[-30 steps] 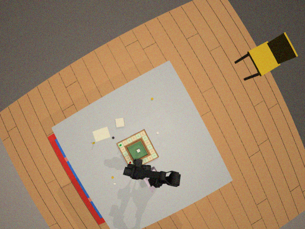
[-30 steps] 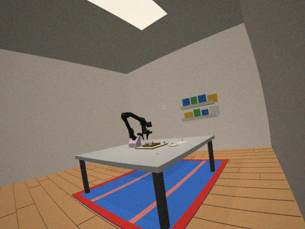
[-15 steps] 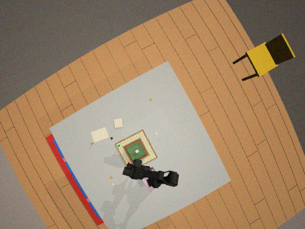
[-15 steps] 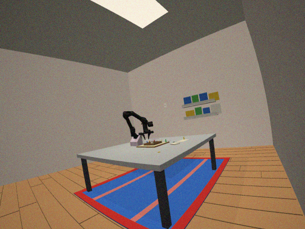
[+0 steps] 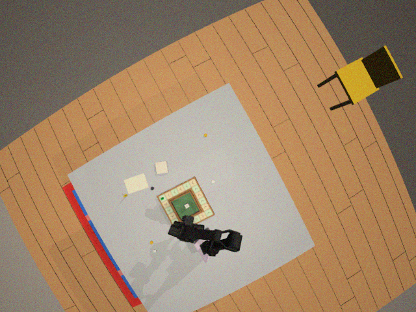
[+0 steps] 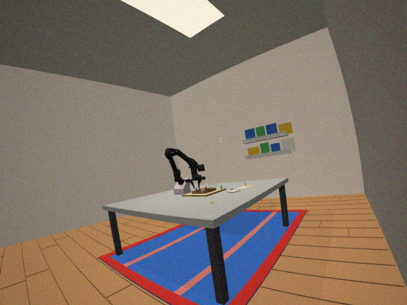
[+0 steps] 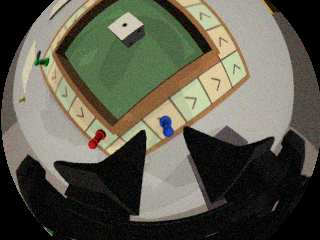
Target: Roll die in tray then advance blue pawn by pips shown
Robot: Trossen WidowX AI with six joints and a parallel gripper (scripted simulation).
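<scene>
Right now my gripper tip is 1 cm above the blue pawn. Also, from my gripper tip: red pawn: 4 cm ahead, 9 cm to the left, 1 cm below; then orange pawn: 4 cm to the left, 1 cm below; then white die: 11 cm ahead, 3 cm to the right, 2 cm below.
</scene>
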